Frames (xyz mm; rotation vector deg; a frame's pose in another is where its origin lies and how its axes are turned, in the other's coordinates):
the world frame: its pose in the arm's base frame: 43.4 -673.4 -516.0 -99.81 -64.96 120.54
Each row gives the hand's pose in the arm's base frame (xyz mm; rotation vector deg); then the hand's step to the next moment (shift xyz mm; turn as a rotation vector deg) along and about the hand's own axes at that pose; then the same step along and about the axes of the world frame.
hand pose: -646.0 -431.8 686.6 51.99 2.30 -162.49
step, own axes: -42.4 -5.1 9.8 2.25 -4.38 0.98
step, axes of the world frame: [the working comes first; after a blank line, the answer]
step, axes of the arm's base frame: 27.6 10.5 32.4 -3.08 3.92 -0.61

-26.7 -19.6 -28.7 3.64 -3.29 1.07
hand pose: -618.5 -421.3 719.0 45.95 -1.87 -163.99
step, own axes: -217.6 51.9 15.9 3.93 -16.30 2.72
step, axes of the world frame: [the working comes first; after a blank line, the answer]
step, axes of the arm's base frame: 182.9 -15.0 128.9 -7.26 15.34 -0.78

-160.7 -15.2 -155.7 11.60 -12.41 -0.12
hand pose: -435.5 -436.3 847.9 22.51 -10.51 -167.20
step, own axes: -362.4 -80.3 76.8 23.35 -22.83 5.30
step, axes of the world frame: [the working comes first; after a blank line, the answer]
step, axes of the arm's base frame: 308.3 159.8 152.0 -27.47 17.97 -4.11

-114.2 -111.2 -343.9 21.62 -18.49 16.89
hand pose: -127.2 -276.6 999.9 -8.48 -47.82 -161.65
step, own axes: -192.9 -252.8 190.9 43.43 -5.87 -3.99
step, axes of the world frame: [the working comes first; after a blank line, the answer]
step, axes of the arm's base frame: 141.7 342.7 -2.8 -43.80 -4.22 0.10

158.5 -190.2 -276.2 10.41 -11.05 41.30
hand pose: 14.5 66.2 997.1 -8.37 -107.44 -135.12
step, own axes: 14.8 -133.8 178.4 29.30 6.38 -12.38
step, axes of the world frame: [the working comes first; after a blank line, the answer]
step, axes of the arm's base frame: -36.1 203.0 -86.3 -27.90 -14.58 7.83

193.6 -95.9 -57.1 -6.15 -3.85 31.62
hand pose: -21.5 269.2 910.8 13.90 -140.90 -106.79
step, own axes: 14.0 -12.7 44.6 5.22 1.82 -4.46
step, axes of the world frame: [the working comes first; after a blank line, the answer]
step, axes of the arm's base frame: -18.4 37.0 -25.2 -4.74 -4.57 2.67

46.0 -15.1 0.1 -3.27 -0.08 6.30
